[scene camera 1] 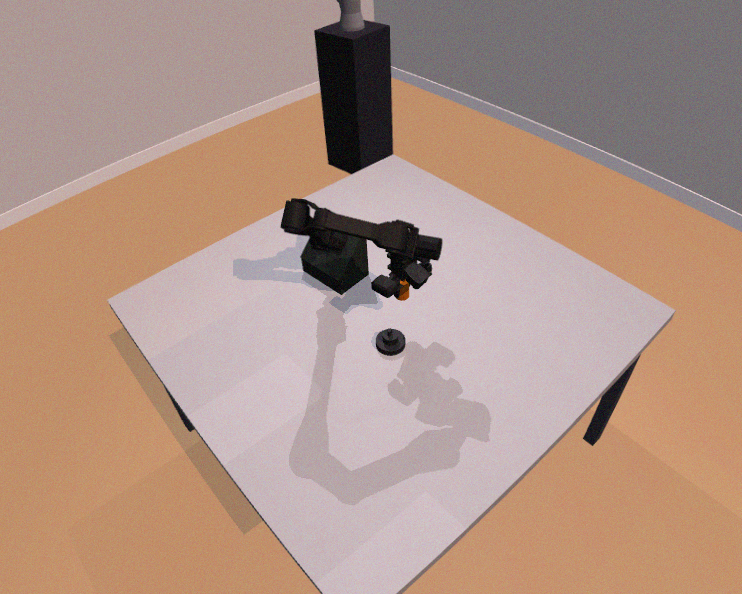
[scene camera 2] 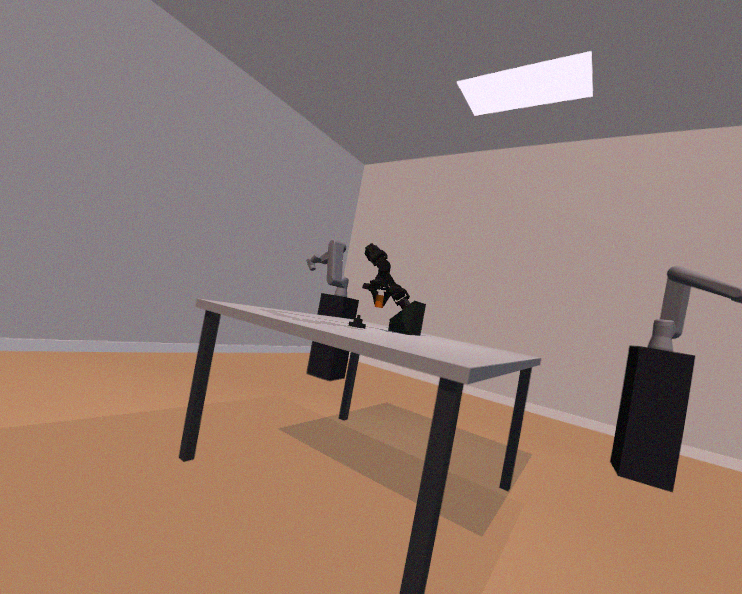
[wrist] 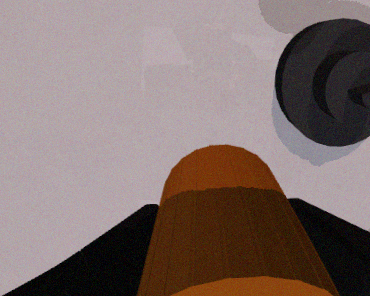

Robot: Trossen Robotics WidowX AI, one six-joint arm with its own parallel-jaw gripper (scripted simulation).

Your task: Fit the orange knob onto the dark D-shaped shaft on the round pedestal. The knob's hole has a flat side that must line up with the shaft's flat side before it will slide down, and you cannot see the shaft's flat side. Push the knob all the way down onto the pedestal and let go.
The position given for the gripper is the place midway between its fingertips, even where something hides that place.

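Note:
There's an orange knob (wrist: 222,216), and it's held by the gripper (scene camera 1: 401,293), (wrist: 222,214), which you get in the wrist view too. There's also a round dark pedestal (wrist: 315,76).

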